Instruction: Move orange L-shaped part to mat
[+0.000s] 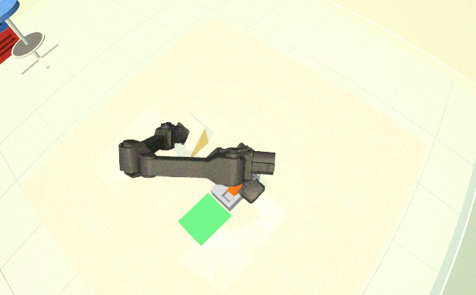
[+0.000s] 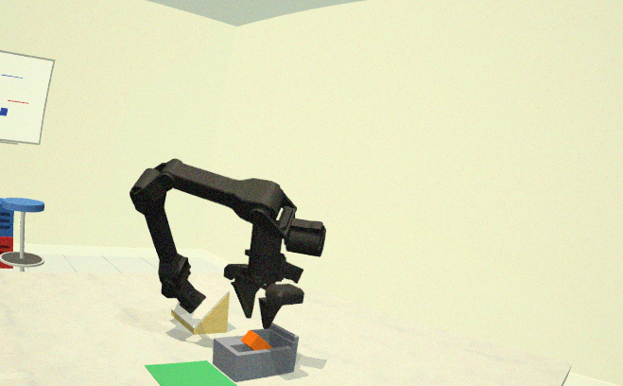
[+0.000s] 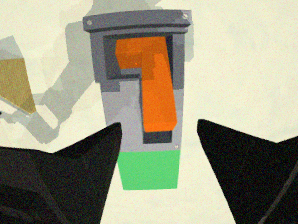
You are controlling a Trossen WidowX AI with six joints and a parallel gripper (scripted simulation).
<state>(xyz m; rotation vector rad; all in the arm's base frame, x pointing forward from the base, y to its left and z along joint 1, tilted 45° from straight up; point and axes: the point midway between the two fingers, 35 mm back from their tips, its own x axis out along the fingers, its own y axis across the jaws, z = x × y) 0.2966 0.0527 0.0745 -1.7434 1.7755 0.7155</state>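
Right now the orange L-shaped part is 1 cm behind my gripper tip, 4 cm to the left of it and 8 cm below it. The rest, counted from my gripper tip: green mat 2 cm behind, 14 cm to the right, 13 cm below.
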